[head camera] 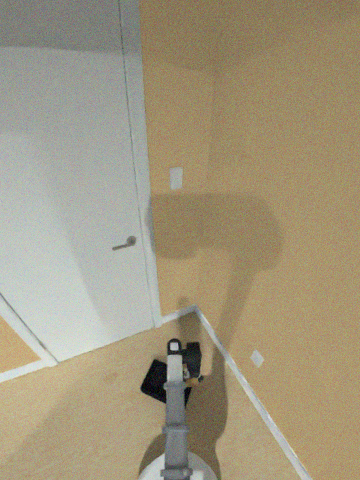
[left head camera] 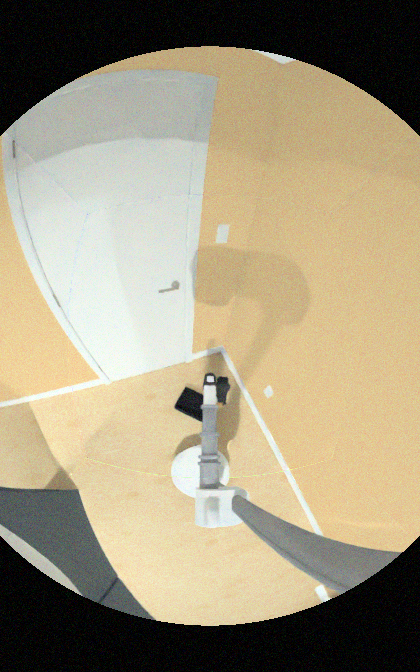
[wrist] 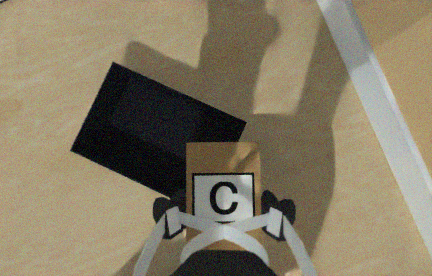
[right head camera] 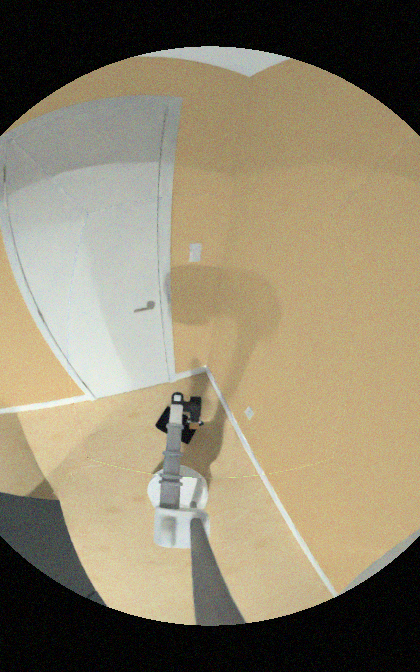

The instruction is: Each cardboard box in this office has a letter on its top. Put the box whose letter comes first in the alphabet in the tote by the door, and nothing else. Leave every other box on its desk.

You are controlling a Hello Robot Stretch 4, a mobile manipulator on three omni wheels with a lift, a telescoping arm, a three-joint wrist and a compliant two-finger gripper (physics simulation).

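Places are measured from the robot's base along level axes (x right, y ahead, z up), in millimetres.
Pixels of known places: gripper, fingertip midpoint: (head camera: 191, 380) (wrist: 223, 205).
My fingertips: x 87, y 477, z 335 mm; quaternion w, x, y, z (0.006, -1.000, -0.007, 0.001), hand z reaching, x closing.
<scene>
Ahead of a thing's pixels: the offset from my fingertips to its middle.
My gripper (wrist: 223, 205) (head camera: 193, 379) is shut on a brown cardboard box {dy +14, dx +0, dz +17 mm} (wrist: 212, 156) (head camera: 191, 382) (right head camera: 194, 426) with a black letter C on a white label. The fingers press its two sides, and it hangs upright above the floor. The black tote {dy +78, dx -133, dz -313 mm} (wrist: 150, 117) (head camera: 155, 381) (left head camera: 189, 401) (right head camera: 164, 421) lies on the floor near the door (head camera: 75, 200) (left head camera: 135, 230) (right head camera: 122, 250). In the wrist view the box overlaps the tote's lower right part and hides that corner. In the head view the arm covers part of the tote.
A wall with a white baseboard (head camera: 250, 392) (wrist: 385, 110) runs along the right and meets the door wall in a corner. A dark grey furniture surface (left head camera: 55, 535) (right head camera: 35, 540) stands at the lower left. The round white base (left head camera: 185, 470) is below the arm.
</scene>
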